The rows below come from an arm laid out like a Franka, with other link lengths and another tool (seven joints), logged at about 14 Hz.
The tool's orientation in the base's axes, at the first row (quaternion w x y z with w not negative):
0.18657, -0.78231, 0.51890, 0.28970
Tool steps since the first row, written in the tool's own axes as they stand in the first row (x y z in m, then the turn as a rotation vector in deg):
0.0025, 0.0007, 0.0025, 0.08, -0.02, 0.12
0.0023, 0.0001, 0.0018, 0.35, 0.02, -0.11
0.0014, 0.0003, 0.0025, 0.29, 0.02, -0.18
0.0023, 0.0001, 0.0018, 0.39, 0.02, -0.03
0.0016, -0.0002, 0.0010, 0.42, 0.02, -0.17
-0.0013, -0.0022, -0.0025, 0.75, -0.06, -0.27
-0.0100, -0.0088, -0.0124, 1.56, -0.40, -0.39
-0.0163, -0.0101, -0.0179, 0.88, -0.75, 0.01
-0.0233, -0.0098, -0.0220, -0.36, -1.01, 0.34
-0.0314, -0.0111, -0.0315, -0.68, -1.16, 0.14
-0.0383, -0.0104, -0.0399, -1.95, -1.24, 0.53
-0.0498, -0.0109, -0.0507, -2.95, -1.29, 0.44
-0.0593, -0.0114, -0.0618, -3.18, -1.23, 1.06
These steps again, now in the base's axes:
-0.0006, -0.0006, -0.0035, 0.01, 0.02, -0.14
0.0001, -0.0006, -0.0029, 0.11, -0.32, -0.14
-0.0005, 0.0004, -0.0028, 0.11, -0.32, -0.05
0.0001, -0.0006, -0.0029, 0.10, -0.30, -0.23
0.0004, -0.0005, -0.0018, 0.15, -0.40, -0.14
0.0023, 0.0003, 0.0027, 0.35, -0.66, -0.28
0.0084, 0.0031, 0.0158, 0.93, -1.17, -0.72
0.0092, 0.0048, 0.0241, 0.95, -0.32, -0.58
0.0079, 0.0072, 0.0318, 0.74, 0.85, -0.04
0.0092, 0.0078, 0.0442, 0.83, 1.02, 0.32
0.0087, 0.0074, 0.0551, 0.43, 2.17, 0.85
0.0086, 0.0093, 0.0708, 0.21, 2.84, 1.56
0.0091, 0.0096, 0.0854, -0.08, 3.35, 1.24

